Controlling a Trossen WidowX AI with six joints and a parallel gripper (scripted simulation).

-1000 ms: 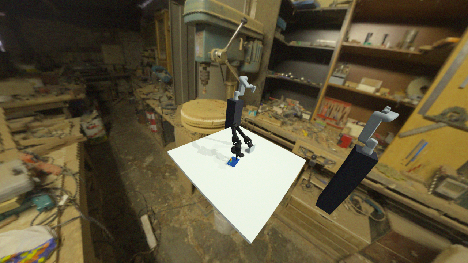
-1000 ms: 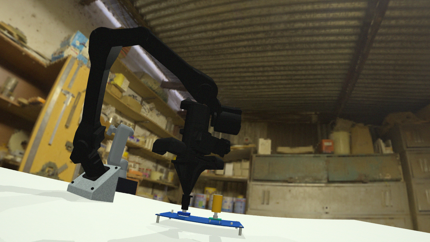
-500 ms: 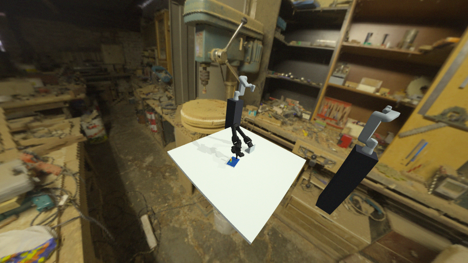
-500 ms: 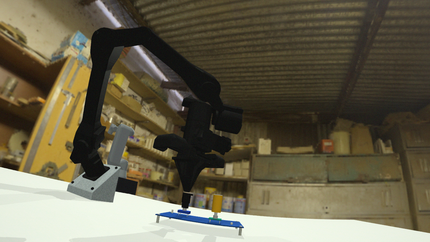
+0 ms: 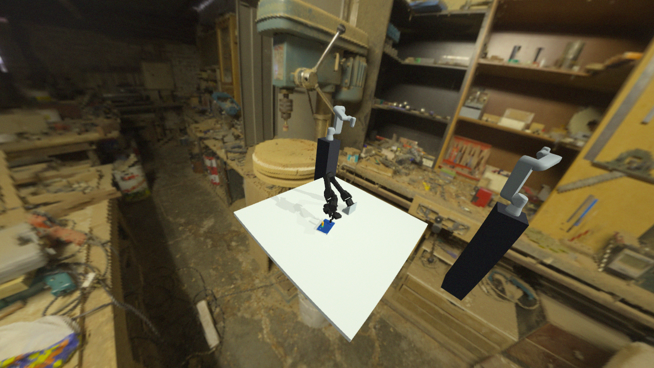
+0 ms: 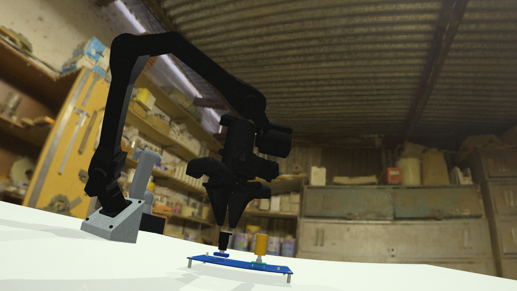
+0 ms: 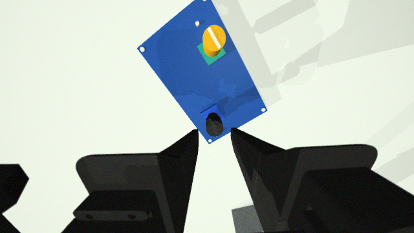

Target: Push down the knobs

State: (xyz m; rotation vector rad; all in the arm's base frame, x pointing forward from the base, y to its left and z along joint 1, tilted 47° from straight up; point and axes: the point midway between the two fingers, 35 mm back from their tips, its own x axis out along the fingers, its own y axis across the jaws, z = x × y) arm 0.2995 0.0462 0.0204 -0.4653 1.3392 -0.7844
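Now: the black knob 2 cm below my gripper tip. Also, from my gripper tip: yellow knob (8 cm ahead, 2 cm to the right, 2 cm below).
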